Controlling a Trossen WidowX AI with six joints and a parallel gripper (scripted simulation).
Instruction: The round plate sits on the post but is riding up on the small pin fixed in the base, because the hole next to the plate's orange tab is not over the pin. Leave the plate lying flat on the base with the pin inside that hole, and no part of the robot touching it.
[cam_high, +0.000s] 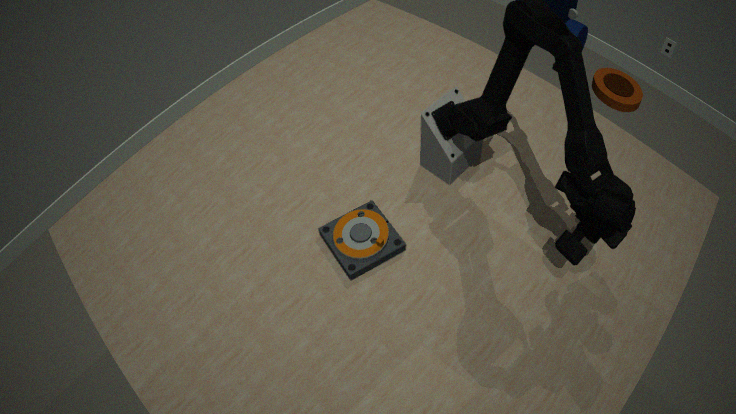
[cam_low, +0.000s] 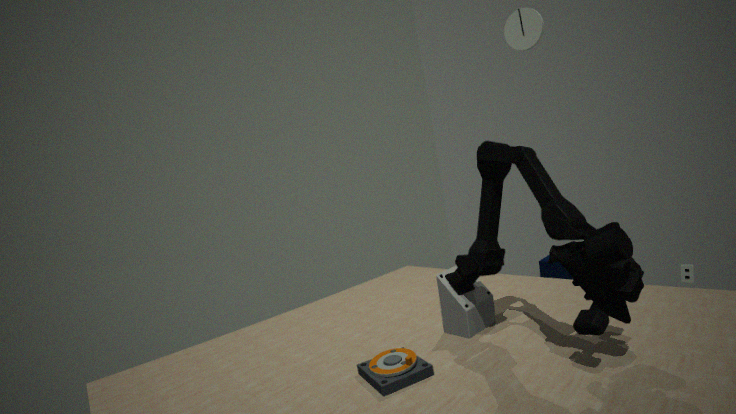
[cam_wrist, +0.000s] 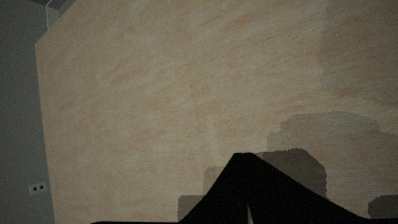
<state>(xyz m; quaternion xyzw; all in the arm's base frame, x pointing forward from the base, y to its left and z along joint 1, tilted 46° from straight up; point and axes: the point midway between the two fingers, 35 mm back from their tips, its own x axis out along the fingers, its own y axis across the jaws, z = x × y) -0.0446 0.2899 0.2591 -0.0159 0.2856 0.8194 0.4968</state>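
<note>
The square base is 33 cm ahead of my gripper tip, 37 cm to the right of it and 4 cm below it.
</note>
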